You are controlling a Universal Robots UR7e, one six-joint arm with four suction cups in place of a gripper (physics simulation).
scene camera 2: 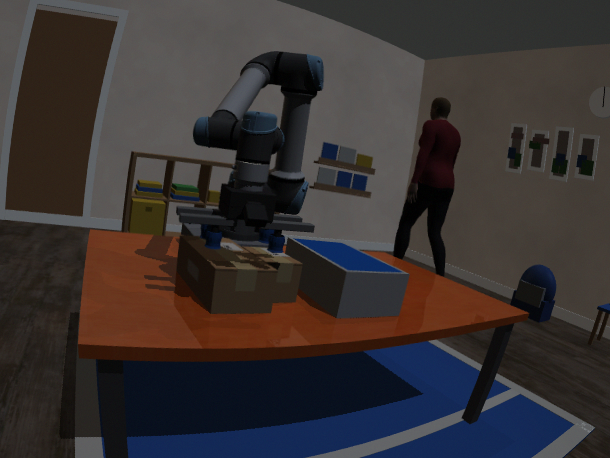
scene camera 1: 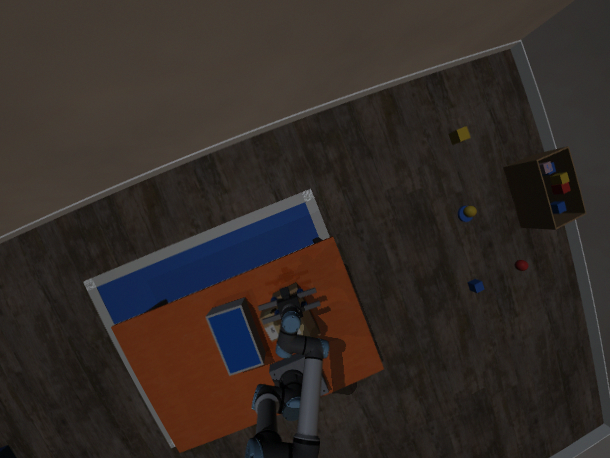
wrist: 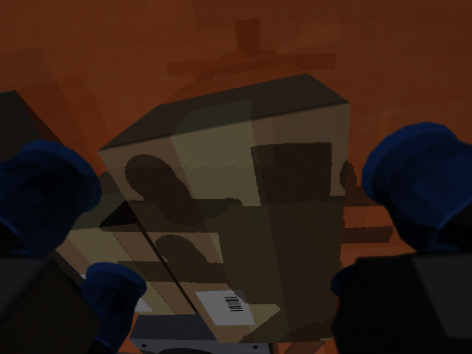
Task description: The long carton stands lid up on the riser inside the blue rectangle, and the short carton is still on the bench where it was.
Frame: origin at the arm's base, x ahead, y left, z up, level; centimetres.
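Seen in the pictures: hand, tool point: (scene camera 2: 240,243) (wrist: 231,239); arm's base, link origin: (scene camera 2: 237,235) (scene camera 1: 292,381).
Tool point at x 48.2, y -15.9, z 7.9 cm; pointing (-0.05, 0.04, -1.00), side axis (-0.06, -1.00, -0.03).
Offsets run from my tool point to a thing's top centre. Level surfaces: height alone.
Two brown cartons lie side by side on the orange bench @(dz -15.2 cm) (scene camera 1: 162,354) (scene camera 2: 147,315). The long carton @(dx -11.3, dy -0.2, dz -4.7 cm) (scene camera 2: 231,283) (wrist: 236,171) is the larger one, lid up, with a barcode label. The short carton @(dx -11.3, dy +12.8, dz -4.7 cm) (scene camera 2: 288,276) (wrist: 110,247) lies against it on the riser's side. The grey riser @(dx -10.8, dy +34.9, dz -3.2 cm) (scene camera 2: 344,293) stands beside them, and the blue rectangle @(dx -10.8, dy +34.9, dz -3.2 cm) (scene camera 1: 233,340) (scene camera 2: 347,256) on its top is bare. My suction gripper (scene camera 1: 290,303) (scene camera 2: 243,236) hovers just over the cartons' lids and holds nothing. Its blue cups (wrist: 415,178) frame the wrist view.
A blue rug (scene camera 1: 206,261) lies under and beside the bench. A person (scene camera 2: 433,182) stands by the far wall. A wooden shelf unit (scene camera 2: 131,192) stands behind the bench. Small toys (scene camera 1: 475,285) and a toy box (scene camera 1: 527,197) are on the floor to the right.
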